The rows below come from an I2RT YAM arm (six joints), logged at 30 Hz.
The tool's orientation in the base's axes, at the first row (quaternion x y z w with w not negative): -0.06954 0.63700 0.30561 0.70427
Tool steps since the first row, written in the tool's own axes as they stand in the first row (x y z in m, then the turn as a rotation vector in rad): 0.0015 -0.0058 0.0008 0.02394 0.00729 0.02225; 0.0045 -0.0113 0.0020 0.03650 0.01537 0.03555; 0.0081 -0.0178 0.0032 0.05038 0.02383 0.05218; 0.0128 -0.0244 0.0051 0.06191 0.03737 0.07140; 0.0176 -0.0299 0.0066 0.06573 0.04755 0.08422; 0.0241 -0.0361 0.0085 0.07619 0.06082 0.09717; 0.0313 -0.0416 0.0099 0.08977 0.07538 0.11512; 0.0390 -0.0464 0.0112 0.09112 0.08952 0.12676; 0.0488 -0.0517 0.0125 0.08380 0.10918 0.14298; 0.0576 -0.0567 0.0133 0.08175 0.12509 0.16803
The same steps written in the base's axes. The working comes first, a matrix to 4 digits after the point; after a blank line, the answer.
The tool's axes in the first row as the columns of a matrix, in the base's axes (used below as rounded here):
0.0017 -0.5191 0.8547
0.3419 0.8035 0.4873
-0.9397 0.2914 0.1788

0.0037 -0.0038 -0.0030 0.01527 0.02489 -0.01639; 0.0076 -0.0066 -0.0072 0.02247 0.04215 -0.02346; 0.0120 -0.0100 -0.0122 0.03231 0.06180 -0.03107; 0.0170 -0.0127 -0.0182 0.04173 0.08599 -0.03452; 0.0212 -0.0148 -0.0241 0.04741 0.10172 -0.03285; 0.0260 -0.0166 -0.0316 0.05161 0.12227 -0.03650; 0.0301 -0.0179 -0.0398 0.05942 0.14736 -0.04181; 0.0337 -0.0185 -0.0482 0.06203 0.16485 -0.03687; 0.0376 -0.0188 -0.0587 0.06567 0.18605 -0.02137; 0.0409 -0.0194 -0.0683 0.07882 0.21034 -0.01033
